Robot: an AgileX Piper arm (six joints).
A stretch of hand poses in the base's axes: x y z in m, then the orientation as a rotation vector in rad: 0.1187, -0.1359, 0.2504, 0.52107, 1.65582, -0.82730; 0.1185, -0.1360, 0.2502, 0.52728, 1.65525, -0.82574; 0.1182, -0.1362, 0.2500, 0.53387, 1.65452, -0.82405; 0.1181, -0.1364, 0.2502, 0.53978, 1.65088, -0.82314; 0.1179, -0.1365, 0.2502, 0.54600, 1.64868, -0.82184; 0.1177, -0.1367, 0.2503, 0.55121, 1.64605, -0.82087; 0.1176, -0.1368, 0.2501, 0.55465, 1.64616, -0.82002; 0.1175, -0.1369, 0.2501, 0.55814, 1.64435, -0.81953; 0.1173, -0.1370, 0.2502, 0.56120, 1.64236, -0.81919; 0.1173, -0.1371, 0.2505, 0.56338, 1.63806, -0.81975; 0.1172, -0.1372, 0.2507, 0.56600, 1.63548, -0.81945; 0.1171, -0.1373, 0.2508, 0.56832, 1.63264, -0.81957; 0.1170, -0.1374, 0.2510, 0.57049, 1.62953, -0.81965; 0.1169, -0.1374, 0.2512, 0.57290, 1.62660, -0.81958; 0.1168, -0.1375, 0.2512, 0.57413, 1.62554, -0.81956; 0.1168, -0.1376, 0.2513, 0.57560, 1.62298, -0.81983
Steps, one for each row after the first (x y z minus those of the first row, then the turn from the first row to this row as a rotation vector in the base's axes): -0.0002, -0.0001, -0.0002, 0.00387, -0.00221, -0.00320; -0.0005, -0.0003, -0.0004, 0.00795, -0.00466, -0.00659; -0.0006, -0.0005, -0.0002, 0.01003, -0.00922, -0.00998; -0.0008, -0.0006, -0.0002, 0.01310, -0.01271, -0.01336; -0.0010, -0.0008, -0.0001, 0.01527, -0.01627, -0.01627; -0.0011, -0.0009, -0.0003, 0.01760, -0.01710, -0.01806; -0.0012, -0.0010, -0.0003, 0.01895, -0.01946, -0.02011; -0.0014, -0.0011, -0.0002, 0.01992, -0.02184, -0.02196; -0.0014, -0.0012, 0.0001, 0.01897, -0.02573, -0.02376; -0.0015, -0.0013, 0.0003, 0.01945, -0.02853, -0.02534; -0.0016, -0.0014, 0.0004, 0.01943, -0.03135, -0.02698; -0.0017, -0.0015, 0.0006, 0.01924, -0.03438, -0.02850; -0.0018, -0.0015, 0.0008, 0.01933, -0.03736, -0.03009; -0.0019, -0.0016, 0.0008, 0.01955, -0.03849, -0.03091; -0.0019, -0.0017, 0.0009, 0.01912, -0.04086, -0.03207
